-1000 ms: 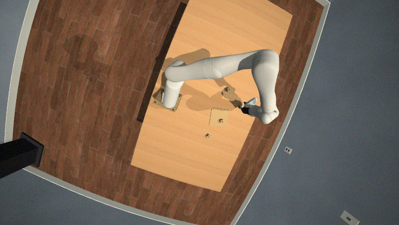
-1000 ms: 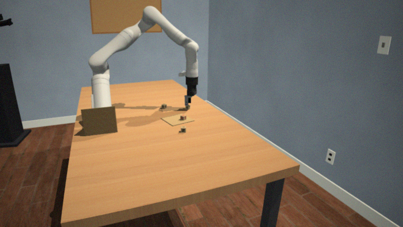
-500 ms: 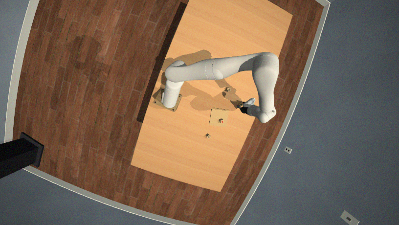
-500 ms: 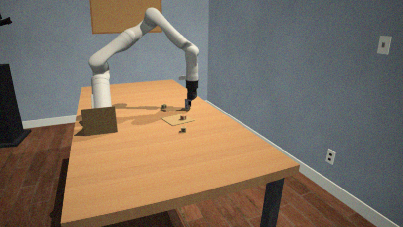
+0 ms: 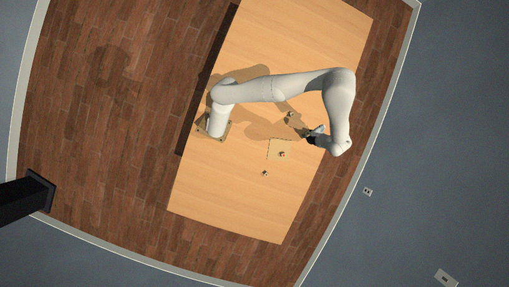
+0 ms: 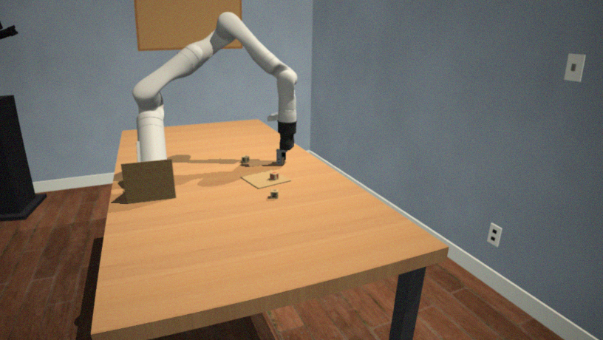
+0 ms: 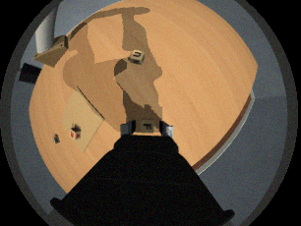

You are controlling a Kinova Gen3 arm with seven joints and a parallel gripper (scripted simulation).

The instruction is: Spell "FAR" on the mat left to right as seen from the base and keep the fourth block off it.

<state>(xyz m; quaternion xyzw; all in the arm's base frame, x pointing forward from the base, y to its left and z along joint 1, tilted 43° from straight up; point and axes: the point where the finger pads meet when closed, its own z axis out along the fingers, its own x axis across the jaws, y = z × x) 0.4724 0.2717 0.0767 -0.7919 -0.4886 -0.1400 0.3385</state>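
My gripper is now 18 cm to the left of the tan mat, 10 cm past it and 2 cm above it.
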